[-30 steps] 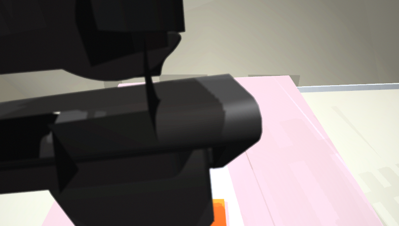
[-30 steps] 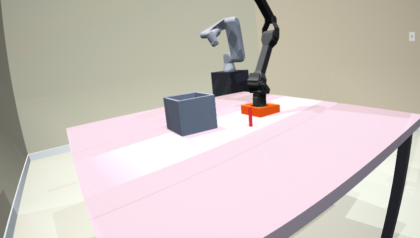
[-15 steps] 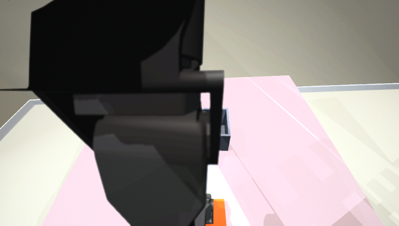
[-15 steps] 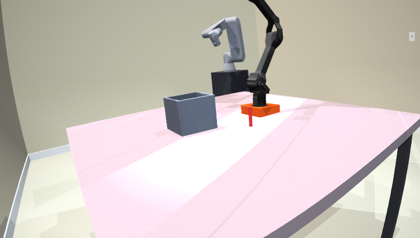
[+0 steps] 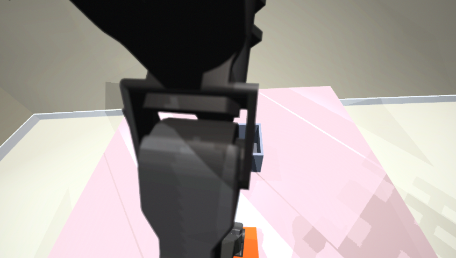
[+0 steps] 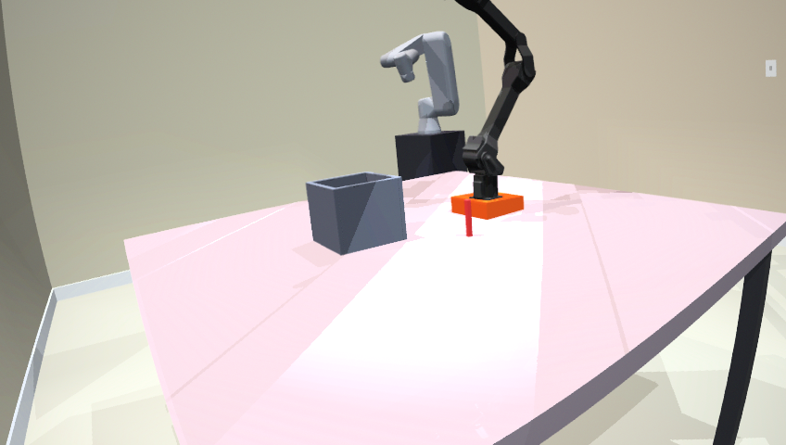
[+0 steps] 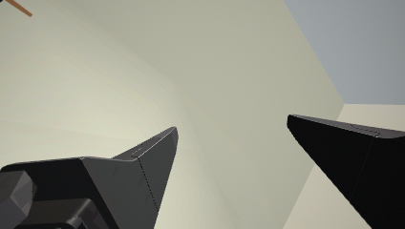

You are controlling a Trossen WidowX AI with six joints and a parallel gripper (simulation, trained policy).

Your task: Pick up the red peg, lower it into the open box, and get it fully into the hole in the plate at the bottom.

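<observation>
Right now my gripper tip is 640 mm above the red peg, 170 mm to the right of it and 30 mm past it.
</observation>
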